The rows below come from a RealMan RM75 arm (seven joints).
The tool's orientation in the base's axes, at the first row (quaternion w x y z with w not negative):
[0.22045 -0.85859 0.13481 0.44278]
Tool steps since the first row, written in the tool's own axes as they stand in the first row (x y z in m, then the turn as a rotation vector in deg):
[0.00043 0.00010 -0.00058 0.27 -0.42 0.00]
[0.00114 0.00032 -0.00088 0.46 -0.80 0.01]
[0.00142 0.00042 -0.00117 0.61 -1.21 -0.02]
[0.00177 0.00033 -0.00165 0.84 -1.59 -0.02]
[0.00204 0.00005 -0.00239 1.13 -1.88 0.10]
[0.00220 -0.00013 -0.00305 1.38 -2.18 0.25]
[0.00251 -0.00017 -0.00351 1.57 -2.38 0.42]
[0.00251 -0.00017 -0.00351 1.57 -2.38 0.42]
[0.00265 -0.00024 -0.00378 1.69 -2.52 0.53]
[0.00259 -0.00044 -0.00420 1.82 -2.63 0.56]
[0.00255 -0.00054 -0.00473 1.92 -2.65 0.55]
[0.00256 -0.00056 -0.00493 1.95 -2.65 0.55]
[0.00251 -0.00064 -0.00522 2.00 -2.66 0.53]
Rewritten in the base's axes. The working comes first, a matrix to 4 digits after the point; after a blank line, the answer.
The tool's axes in the first row as the columns of a matrix, in the base's axes (used below as rounded here):
[0.5715 -0.4267 -0.7009]
[-0.0363 -0.8665 0.4979]
[-0.8198 -0.2592 -0.5107]

[0.00061 -0.00039 -0.00008 0.33 0.35 -0.11]
[0.00113 -0.00076 -0.00057 0.60 0.68 -0.17]
[0.00145 -0.00100 -0.00068 0.88 1.02 -0.18]
[0.00203 -0.00117 -0.00069 1.17 1.34 -0.27]
[0.00282 -0.00131 -0.00046 1.38 1.64 -0.49]
[0.00345 -0.00149 -0.00021 1.54 1.96 -0.69]
[0.00397 -0.00169 -0.00022 1.62 2.21 -0.88]
[0.00397 -0.00169 -0.00022 1.62 2.21 -0.88]
[0.00427 -0.00177 -0.00018 1.67 2.39 -1.00]
[0.00461 -0.00180 0.00014 1.77 2.49 -1.10]
[0.00500 -0.00198 0.00047 1.84 2.50 -1.17]
[0.00516 -0.00206 0.00056 1.86 2.50 -1.19]
[0.00537 -0.00214 0.00077 1.91 2.50 -1.22]

